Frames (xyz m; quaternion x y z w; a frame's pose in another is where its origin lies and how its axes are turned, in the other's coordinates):
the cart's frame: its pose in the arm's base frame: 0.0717 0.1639 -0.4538 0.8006 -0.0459 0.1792 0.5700
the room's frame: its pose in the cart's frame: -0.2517 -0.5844 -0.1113 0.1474 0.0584 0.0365 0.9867
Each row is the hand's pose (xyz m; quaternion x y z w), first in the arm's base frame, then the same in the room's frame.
Working: the arm's base frame: its pose in the room's frame: 0.3975 1.0356 -0.1549 -0.8618 0.0148 -0.2511 0.4405

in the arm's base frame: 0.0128 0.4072 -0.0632 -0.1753 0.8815 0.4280 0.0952
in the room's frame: 0.4602 0.7359 -0.4311 -0.0684 -0.8026 0.5924 0.0147
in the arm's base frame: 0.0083 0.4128 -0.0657 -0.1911 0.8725 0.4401 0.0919
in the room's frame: 0.4562 0.7317 -0.4360 -0.0622 -0.8130 0.5783 0.0266
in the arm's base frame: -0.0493 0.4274 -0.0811 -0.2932 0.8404 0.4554 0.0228
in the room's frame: 0.4019 0.7255 -0.4639 -0.0690 -0.8366 0.5250 0.1407
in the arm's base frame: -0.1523 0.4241 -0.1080 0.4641 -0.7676 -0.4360 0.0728
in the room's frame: 0.2993 0.7327 -0.4916 -0.0575 -0.8294 0.4443 0.3339
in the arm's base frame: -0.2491 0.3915 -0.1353 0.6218 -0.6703 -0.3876 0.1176
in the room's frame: 0.1962 0.7560 -0.4940 -0.0015 -0.7837 0.3682 0.5002
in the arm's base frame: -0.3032 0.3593 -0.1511 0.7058 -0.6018 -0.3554 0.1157
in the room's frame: 0.1356 0.7771 -0.4843 0.0548 -0.7469 0.3225 0.5789
